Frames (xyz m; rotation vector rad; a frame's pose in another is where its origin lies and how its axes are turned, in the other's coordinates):
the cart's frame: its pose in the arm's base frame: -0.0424 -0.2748 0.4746 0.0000 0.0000 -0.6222
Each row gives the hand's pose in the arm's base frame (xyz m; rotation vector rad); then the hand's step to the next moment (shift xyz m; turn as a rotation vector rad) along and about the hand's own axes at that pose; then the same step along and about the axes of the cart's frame.
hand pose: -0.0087 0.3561 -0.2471 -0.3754 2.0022 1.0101
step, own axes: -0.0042 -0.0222 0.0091 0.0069 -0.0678 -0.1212
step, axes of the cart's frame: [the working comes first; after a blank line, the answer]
step, axes of the arm's base frame: 0.0204 -0.0074 -0.0111 -0.0317 -0.1354 -0.0016

0.0209 0.0059 -0.0111 0.0531 -0.1285 -0.0016
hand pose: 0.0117 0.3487 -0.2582 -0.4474 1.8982 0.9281
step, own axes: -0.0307 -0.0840 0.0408 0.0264 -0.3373 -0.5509
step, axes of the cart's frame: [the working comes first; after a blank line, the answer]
step, axes of the arm's base frame: 0.0930 -0.0255 -0.0191 -0.1232 -0.6345 -0.0152

0.0904 0.0334 -0.0191 0.2697 -0.5874 -0.0152
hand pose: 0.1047 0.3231 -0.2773 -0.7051 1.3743 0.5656
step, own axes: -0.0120 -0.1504 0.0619 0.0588 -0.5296 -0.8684
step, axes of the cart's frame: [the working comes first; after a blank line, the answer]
step, axes of the arm's base frame: 0.1497 -0.0556 0.0331 -0.1935 -0.9995 -0.0413

0.1540 0.0421 0.0331 0.4253 -0.9249 -0.0413
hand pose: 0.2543 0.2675 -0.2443 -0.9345 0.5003 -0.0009
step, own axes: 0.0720 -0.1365 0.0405 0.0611 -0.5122 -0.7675
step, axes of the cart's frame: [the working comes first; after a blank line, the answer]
step, axes of the arm's base frame: 0.1094 -0.0665 0.0952 -0.1536 -0.9119 -0.0063

0.1277 0.0097 0.0952 0.4066 -0.8305 -0.0063
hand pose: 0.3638 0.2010 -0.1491 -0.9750 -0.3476 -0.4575
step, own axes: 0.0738 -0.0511 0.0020 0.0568 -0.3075 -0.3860
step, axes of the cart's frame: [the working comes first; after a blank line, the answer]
step, axes of the arm's base frame: 0.0362 -0.0386 0.0725 -0.0809 -0.4881 0.0446

0.0519 -0.0102 0.0725 0.2188 -0.4438 0.0446
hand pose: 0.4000 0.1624 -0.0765 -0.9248 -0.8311 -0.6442
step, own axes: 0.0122 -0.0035 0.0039 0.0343 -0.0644 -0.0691
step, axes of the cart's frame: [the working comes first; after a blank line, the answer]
step, axes of the arm's base frame: 0.0025 0.0002 0.0130 -0.0089 -0.0948 0.0322

0.0019 0.0016 0.0130 0.0480 -0.0822 0.0322
